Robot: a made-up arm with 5 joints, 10 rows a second.
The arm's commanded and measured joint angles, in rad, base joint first. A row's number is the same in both.
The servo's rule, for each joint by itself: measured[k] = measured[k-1] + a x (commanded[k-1-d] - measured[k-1]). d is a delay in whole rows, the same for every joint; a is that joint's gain. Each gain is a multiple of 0.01, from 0.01 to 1. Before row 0 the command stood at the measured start. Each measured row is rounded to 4 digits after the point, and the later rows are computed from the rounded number. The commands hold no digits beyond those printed.
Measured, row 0: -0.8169, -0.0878, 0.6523, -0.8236, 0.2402
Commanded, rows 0 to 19: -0.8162, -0.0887, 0.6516, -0.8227, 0.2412; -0.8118, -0.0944, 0.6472, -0.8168, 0.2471; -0.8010, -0.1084, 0.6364, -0.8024, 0.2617; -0.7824, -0.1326, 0.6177, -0.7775, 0.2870; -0.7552, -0.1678, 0.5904, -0.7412, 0.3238; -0.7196, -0.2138, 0.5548, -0.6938, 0.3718; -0.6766, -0.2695, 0.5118, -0.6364, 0.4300; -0.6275, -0.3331, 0.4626, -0.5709, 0.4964; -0.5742, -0.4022, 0.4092, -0.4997, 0.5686; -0.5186, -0.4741, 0.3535, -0.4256, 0.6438; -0.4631, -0.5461, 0.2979, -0.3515, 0.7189; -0.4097, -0.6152, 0.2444, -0.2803, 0.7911; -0.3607, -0.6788, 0.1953, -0.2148, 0.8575; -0.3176, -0.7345, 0.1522, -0.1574, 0.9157; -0.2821, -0.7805, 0.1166, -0.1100, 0.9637; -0.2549, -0.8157, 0.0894, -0.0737, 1.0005; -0.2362, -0.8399, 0.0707, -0.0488, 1.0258; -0.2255, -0.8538, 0.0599, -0.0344, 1.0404; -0.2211, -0.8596, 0.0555, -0.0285, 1.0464; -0.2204, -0.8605, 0.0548, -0.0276, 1.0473
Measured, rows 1 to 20: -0.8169, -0.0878, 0.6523, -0.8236, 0.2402; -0.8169, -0.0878, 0.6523, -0.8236, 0.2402; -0.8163, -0.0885, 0.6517, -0.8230, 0.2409; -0.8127, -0.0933, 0.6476, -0.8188, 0.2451; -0.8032, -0.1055, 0.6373, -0.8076, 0.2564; -0.7864, -0.1275, 0.6193, -0.7871, 0.2772; -0.7611, -0.1601, 0.5927, -0.7559, 0.3089; -0.7275, -0.2036, 0.5578, -0.7137, 0.3517; -0.6863, -0.2570, 0.5155, -0.6611, 0.4049; -0.6387, -0.3186, 0.4668, -0.5998, 0.4671; -0.5865, -0.3863, 0.4138, -0.5317, 0.5361; -0.5315, -0.4574, 0.3583, -0.4596, 0.6093; -0.4761, -0.5292, 0.3027, -0.3861, 0.6838; -0.4223, -0.5989, 0.2491, -0.3142, 0.7568; -0.3724, -0.6636, 0.1996, -0.2466, 0.8253; -0.3280, -0.7210, 0.1560, -0.1859, 0.8868; -0.2908, -0.7692, 0.1198, -0.1343, 0.9391; -0.2617, -0.8069, 0.0918, -0.0931, 0.9809; -0.2410, -0.8336, 0.0724, -0.0630, 1.0114; -0.2284, -0.8500, 0.0609, -0.0436, 1.0311
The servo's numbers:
d 2
a 0.81 0.81 0.92 0.68 0.68

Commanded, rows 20 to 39: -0.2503, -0.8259, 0.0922, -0.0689, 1.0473; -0.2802, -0.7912, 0.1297, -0.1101, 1.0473; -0.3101, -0.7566, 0.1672, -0.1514, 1.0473; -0.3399, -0.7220, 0.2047, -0.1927, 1.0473; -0.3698, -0.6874, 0.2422, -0.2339, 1.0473; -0.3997, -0.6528, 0.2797, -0.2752, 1.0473; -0.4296, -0.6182, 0.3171, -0.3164, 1.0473; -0.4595, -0.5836, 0.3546, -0.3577, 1.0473; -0.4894, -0.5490, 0.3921, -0.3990, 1.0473; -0.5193, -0.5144, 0.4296, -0.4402, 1.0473; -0.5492, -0.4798, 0.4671, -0.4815, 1.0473; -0.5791, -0.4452, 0.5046, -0.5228, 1.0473; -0.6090, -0.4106, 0.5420, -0.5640, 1.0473; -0.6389, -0.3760, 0.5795, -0.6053, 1.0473; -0.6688, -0.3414, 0.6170, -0.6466, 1.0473; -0.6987, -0.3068, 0.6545, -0.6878, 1.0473; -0.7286, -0.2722, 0.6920, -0.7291, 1.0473; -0.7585, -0.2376, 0.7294, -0.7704, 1.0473; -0.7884, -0.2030, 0.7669, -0.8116, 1.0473; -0.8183, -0.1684, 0.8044, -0.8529, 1.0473
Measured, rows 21 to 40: -0.2225, -0.8578, 0.0559, -0.0333, 1.0415; -0.2208, -0.8600, 0.0549, -0.0294, 1.0454; -0.2447, -0.8324, 0.0892, -0.0563, 1.0467; -0.2735, -0.7990, 0.1265, -0.0929, 1.0471; -0.3031, -0.7647, 0.1639, -0.1327, 1.0472; -0.3329, -0.7301, 0.2014, -0.1735, 1.0473; -0.3628, -0.6955, 0.2389, -0.2146, 1.0473; -0.3927, -0.6609, 0.2764, -0.2558, 1.0473; -0.4226, -0.6263, 0.3138, -0.2970, 1.0473; -0.4525, -0.5917, 0.3513, -0.3383, 1.0473; -0.4824, -0.5571, 0.3888, -0.3796, 1.0473; -0.5123, -0.5225, 0.4263, -0.4208, 1.0473; -0.5422, -0.4879, 0.4638, -0.4621, 1.0473; -0.5721, -0.4533, 0.5013, -0.5034, 1.0473; -0.6020, -0.4187, 0.5387, -0.5446, 1.0473; -0.6319, -0.3841, 0.5762, -0.5859, 1.0473; -0.6618, -0.3495, 0.6137, -0.6272, 1.0473; -0.6917, -0.3149, 0.6512, -0.6684, 1.0473; -0.7216, -0.2803, 0.6887, -0.7097, 1.0473; -0.7515, -0.2457, 0.7261, -0.7510, 1.0473
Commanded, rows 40 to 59: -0.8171, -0.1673, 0.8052, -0.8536, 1.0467; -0.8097, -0.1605, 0.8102, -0.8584, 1.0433; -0.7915, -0.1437, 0.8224, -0.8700, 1.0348; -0.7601, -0.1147, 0.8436, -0.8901, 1.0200; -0.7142, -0.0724, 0.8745, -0.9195, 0.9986; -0.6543, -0.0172, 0.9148, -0.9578, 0.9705; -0.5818, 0.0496, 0.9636, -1.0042, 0.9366; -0.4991, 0.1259, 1.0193, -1.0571, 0.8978; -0.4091, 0.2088, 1.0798, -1.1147, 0.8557; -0.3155, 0.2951, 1.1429, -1.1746, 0.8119; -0.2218, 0.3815, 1.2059, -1.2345, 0.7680; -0.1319, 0.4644, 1.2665, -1.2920, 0.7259; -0.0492, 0.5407, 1.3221, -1.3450, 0.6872; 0.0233, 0.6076, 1.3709, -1.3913, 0.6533; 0.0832, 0.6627, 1.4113, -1.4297, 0.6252; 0.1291, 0.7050, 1.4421, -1.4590, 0.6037; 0.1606, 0.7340, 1.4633, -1.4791, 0.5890; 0.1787, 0.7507, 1.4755, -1.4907, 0.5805; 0.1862, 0.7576, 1.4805, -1.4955, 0.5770; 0.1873, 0.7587, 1.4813, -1.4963, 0.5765
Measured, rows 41 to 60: -0.7814, -0.2111, 0.7636, -0.7922, 1.0473; -0.8113, -0.1765, 0.8011, -0.8335, 1.0473; -0.8160, -0.1690, 0.8049, -0.8472, 1.0469; -0.8109, -0.1621, 0.8098, -0.8548, 1.0445; -0.7952, -0.1472, 0.8214, -0.8651, 1.0379; -0.7668, -0.1209, 0.8418, -0.8821, 1.0257; -0.7242, -0.0816, 0.8719, -0.9075, 1.0073; -0.6676, -0.0294, 0.9114, -0.9417, 0.9823; -0.5981, 0.0346, 0.9594, -0.9842, 0.9512; -0.5179, 0.1086, 1.0145, -1.0338, 0.9149; -0.4298, 0.1898, 1.0746, -1.0888, 0.8746; -0.3372, 0.2751, 1.1374, -1.1471, 0.8320; -0.2437, 0.3613, 1.2004, -1.2065, 0.7885; -0.1531, 0.4448, 1.2612, -1.2646, 0.7459; -0.0689, 0.5225, 1.3172, -1.3193, 0.7060; 0.0058, 0.5914, 1.3666, -1.3683, 0.6702; 0.0685, 0.6492, 1.4077, -1.4101, 0.6396; 0.1176, 0.6944, 1.4393, -1.4434, 0.6152; 0.1524, 0.7265, 1.4614, -1.4677, 0.5974; 0.1737, 0.7461, 1.4744, -1.4833, 0.5859
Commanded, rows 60 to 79: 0.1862, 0.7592, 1.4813, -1.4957, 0.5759; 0.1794, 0.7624, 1.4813, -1.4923, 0.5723; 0.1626, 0.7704, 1.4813, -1.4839, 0.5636; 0.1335, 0.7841, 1.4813, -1.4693, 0.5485; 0.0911, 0.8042, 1.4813, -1.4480, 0.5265; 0.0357, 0.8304, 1.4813, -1.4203, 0.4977; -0.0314, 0.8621, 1.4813, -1.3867, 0.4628; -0.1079, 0.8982, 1.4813, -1.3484, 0.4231; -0.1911, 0.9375, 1.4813, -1.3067, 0.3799; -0.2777, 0.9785, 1.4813, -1.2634, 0.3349; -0.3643, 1.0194, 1.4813, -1.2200, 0.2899; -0.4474, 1.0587, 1.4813, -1.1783, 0.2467; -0.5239, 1.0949, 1.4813, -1.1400, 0.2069; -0.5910, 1.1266, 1.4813, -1.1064, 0.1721; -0.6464, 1.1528, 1.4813, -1.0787, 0.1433; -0.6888, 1.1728, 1.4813, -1.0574, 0.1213; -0.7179, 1.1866, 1.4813, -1.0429, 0.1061; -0.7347, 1.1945, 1.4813, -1.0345, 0.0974; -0.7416, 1.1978, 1.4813, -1.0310, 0.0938; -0.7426, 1.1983, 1.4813, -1.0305, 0.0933
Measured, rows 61 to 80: 0.1838, 0.7554, 1.4800, -1.4916, 0.5798; 0.1866, 0.7581, 1.4812, -1.4948, 0.5776; 0.1863, 0.7590, 1.4813, -1.4954, 0.5764; 0.1807, 0.7618, 1.4813, -1.4933, 0.5736; 0.1660, 0.7688, 1.4813, -1.4869, 0.5668; 0.1397, 0.7812, 1.4813, -1.4749, 0.5544; 0.1003, 0.7998, 1.4813, -1.4566, 0.5354; 0.0480, 0.8246, 1.4813, -1.4319, 0.5098; -0.0163, 0.8550, 1.4813, -1.4012, 0.4778; -0.0905, 0.8900, 1.4813, -1.3653, 0.4406; -0.1720, 0.9285, 1.4813, -1.3255, 0.3993; -0.2576, 0.9690, 1.4813, -1.2833, 0.3555; -0.3440, 1.0098, 1.4813, -1.2403, 0.3109; -0.4278, 1.0494, 1.4813, -1.1981, 0.2672; -0.5056, 1.0863, 1.4813, -1.1586, 0.2262; -0.5748, 1.1189, 1.4813, -1.1231, 0.1894; -0.6328, 1.1464, 1.4813, -1.0929, 0.1581; -0.6782, 1.1678, 1.4813, -1.0688, 0.1331; -0.7104, 1.1830, 1.4813, -1.0512, 0.1147; -0.7301, 1.1923, 1.4813, -1.0398, 0.1029
